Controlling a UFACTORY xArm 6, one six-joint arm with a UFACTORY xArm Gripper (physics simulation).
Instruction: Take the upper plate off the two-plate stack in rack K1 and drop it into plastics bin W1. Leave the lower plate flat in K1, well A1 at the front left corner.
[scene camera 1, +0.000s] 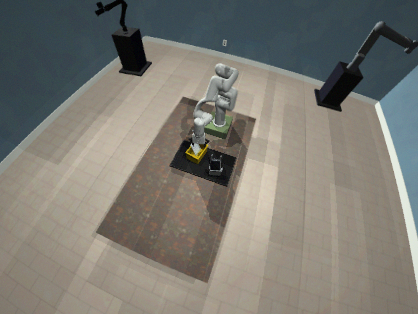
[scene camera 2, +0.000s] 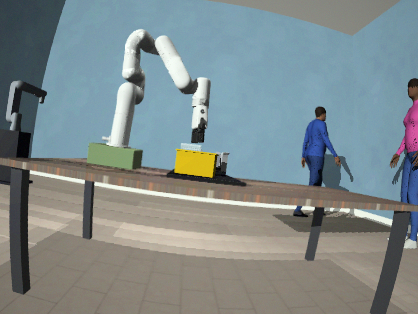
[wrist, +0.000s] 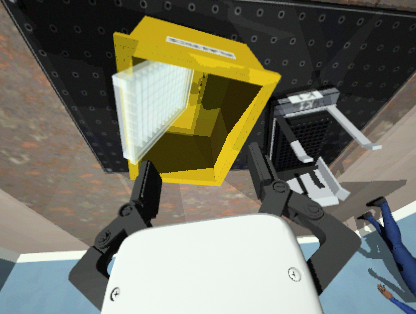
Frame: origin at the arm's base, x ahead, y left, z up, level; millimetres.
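Seen in the pictures: gripper, between the fingertips: (scene camera 1: 198, 146) (scene camera 2: 197, 142) (wrist: 201, 162); arm's base, origin of its link: (scene camera 1: 219, 122) (scene camera 2: 118, 146).
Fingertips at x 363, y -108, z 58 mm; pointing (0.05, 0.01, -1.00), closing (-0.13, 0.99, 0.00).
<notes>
Pixels of each thing's top centre, then the offset from my fingertips to it. Level surfaces: height alone.
- clear upper plate, centre of its top: (wrist: 157, 135) (scene camera 2: 192, 144) (scene camera 1: 195, 143) dx -26, dy -35, dz -12 mm
- yellow plastics bin W1, centre of its top: (wrist: 187, 140) (scene camera 2: 198, 151) (scene camera 1: 197, 148) dx +7, dy -13, dz -39 mm
- Rack K1, centre of its top: (wrist: 325, 185) (scene camera 2: 211, 150) (scene camera 1: 216, 161) dx +98, dy +173, dz -18 mm
- dark gridded plate, centre of its top: (wrist: 299, 148) (scene camera 1: 215, 167) dx +105, dy +174, dz -99 mm
- brown table, height of its surface: dz -151 mm
The clear upper plate (scene camera 1: 195, 149) (scene camera 2: 191, 146) (wrist: 155, 105) stands steeply tilted in yellow plastics bin W1 (scene camera 1: 195, 159) (scene camera 2: 195, 162) (wrist: 150, 35), leaning at the bin's left side in the wrist view, with its upper part above the rim. My gripper (scene camera 2: 198, 141) (wrist: 201, 162) is open and empty, just above the bin; the plate is clear of the space between its fingers. Rack K1 (scene camera 1: 215, 173) (scene camera 2: 225, 156) (wrist: 331, 93) stands beside the bin. A dark gridded plate (wrist: 305, 140) lies flat in it, partly hidden by a rack arm; well A1 cannot be made out.
Bin and rack stand on a black perforated board (scene camera 1: 182, 167) (wrist: 70, 60) on the brown table (scene camera 1: 165, 220) (scene camera 2: 280, 192). The rack's light arms (wrist: 355, 129) stick up beside the bin. The robot's green base block (scene camera 1: 218, 131) (scene camera 2: 114, 156) is behind the board.
</notes>
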